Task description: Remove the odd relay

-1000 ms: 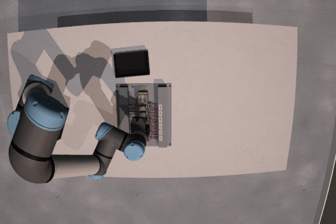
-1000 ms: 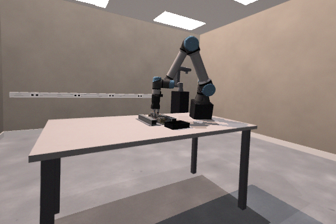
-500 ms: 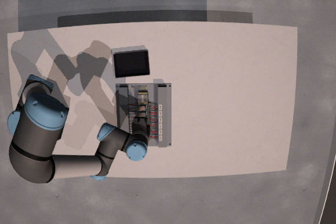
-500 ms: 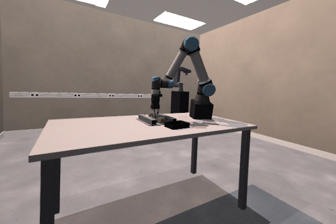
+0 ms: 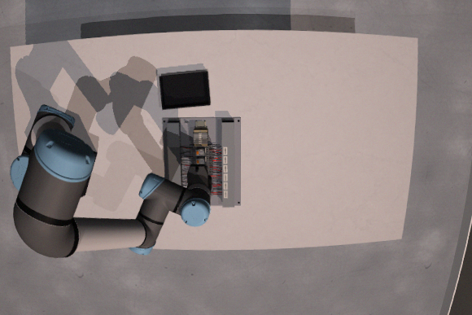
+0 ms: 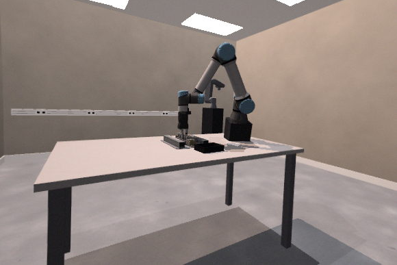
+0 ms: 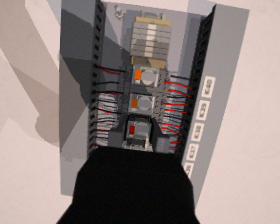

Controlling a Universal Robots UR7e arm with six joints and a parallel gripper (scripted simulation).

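Right now the relay panel is 1 cm to the left of my hand and 4 cm below it. Round my hand: black parts tray: 27 cm to the left, 4 cm below.
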